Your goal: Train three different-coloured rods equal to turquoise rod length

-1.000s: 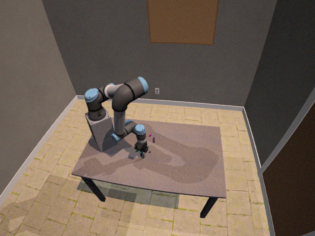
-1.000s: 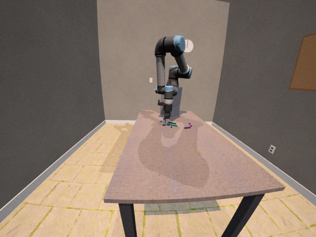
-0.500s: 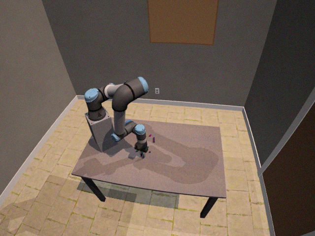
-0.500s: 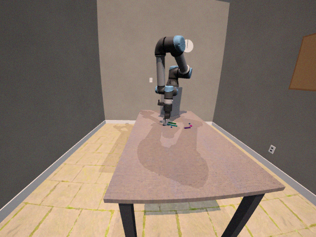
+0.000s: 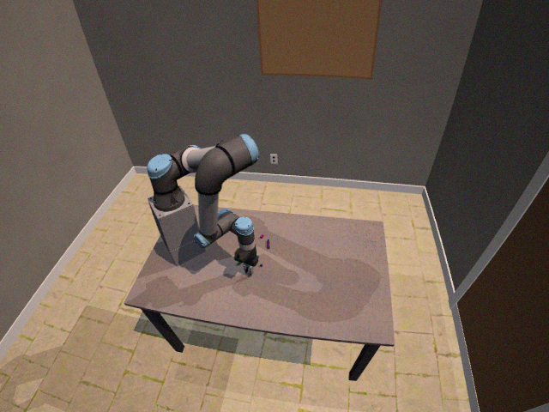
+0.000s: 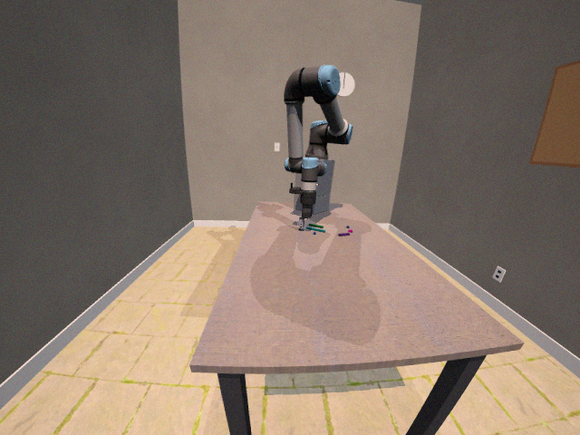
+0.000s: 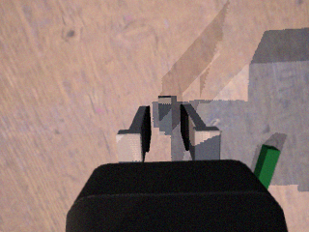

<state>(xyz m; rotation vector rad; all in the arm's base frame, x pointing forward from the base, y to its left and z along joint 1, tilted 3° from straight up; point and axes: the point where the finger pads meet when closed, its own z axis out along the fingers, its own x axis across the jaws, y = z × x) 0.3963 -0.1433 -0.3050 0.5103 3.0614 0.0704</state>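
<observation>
Right now my hand is 30 mm above the grey rod. The rest, counted from my hand: purple rod 200 mm to the left, 80 mm ahead, 30 mm below; green rod 90 mm to the left, 50 mm behind, 30 mm below; turquoise rod 80 mm to the left, 30 mm below.
</observation>
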